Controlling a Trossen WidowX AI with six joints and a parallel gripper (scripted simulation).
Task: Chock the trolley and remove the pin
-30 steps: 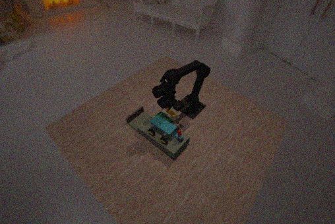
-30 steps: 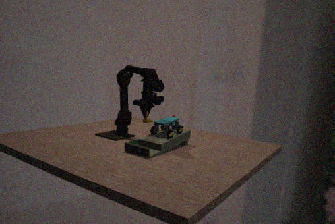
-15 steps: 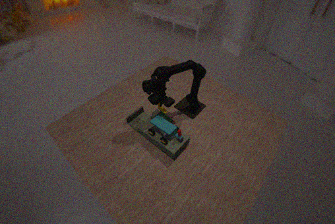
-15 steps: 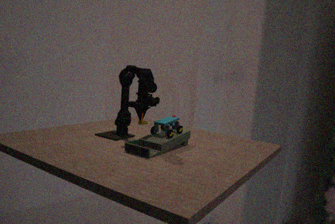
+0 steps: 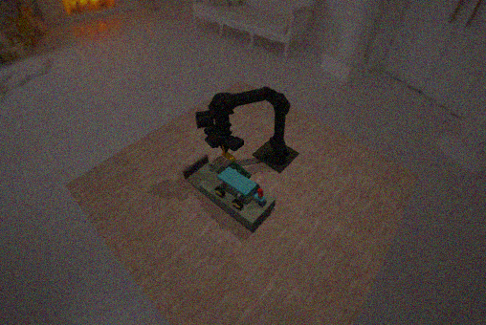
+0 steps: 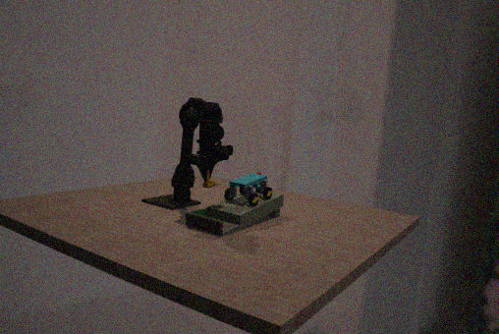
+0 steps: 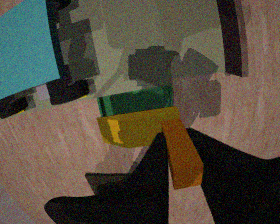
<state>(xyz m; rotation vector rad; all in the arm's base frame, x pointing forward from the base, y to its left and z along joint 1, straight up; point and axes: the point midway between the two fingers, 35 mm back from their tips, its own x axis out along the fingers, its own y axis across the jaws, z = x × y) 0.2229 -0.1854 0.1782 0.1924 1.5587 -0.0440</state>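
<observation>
My gripper tip is now 25 cm to the right of the red-headed stop pin, 10 cm short of it and 2 cm above it. Also, from my gripper tip: yellow chock (2 cm to the left, 1 cm below); green tray (16 cm below, 5 cm to the left, 3 cm behind); trolley (14 cm to the left, 11 cm ahead, 4 cm below).
</observation>
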